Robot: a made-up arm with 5 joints.
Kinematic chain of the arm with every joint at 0, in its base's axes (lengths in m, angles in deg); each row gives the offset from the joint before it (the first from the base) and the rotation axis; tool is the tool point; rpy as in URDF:
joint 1: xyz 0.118 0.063 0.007 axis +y
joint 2: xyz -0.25 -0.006 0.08 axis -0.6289 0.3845 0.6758
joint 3: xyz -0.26 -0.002 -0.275 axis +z
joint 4: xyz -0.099 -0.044 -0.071 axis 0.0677 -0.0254 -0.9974
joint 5: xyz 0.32 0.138 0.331 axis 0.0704 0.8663 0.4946
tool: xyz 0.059 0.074 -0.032 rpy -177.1 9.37 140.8
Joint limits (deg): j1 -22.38..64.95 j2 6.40..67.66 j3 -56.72..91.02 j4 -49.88..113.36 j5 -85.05..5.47
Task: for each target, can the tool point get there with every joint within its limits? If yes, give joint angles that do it. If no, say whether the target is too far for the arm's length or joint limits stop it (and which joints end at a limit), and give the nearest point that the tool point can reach.
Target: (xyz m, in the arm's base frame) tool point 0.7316 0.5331 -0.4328
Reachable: no: joint limits stop it (at a limit: joint 1, joint 2, joint 4, joint 5) | nearest point 0.2645 0.0222 -0.0026 | short by 0.815 m
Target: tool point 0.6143 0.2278 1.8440
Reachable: no: too far | nearest point 0.1664 -0.1335 0.8575 | short by 1.142 m
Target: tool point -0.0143 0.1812 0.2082
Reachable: yes | joints 55.19 23.45 38.75 34.21 -2.09
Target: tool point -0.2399 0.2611 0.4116
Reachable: yes | joints 44.98 39.43 66.55 13.05 -47.36
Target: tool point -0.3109 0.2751 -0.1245
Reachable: yes | joints -10.62 34.83 -13.99 -32.41 -7.21
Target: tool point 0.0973 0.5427 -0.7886
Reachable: no: joint limits stop it (at a limit: joint 1, joint 4, joint 5) | nearest point -0.2113 0.2936 -0.2120 | short by 0.700 m
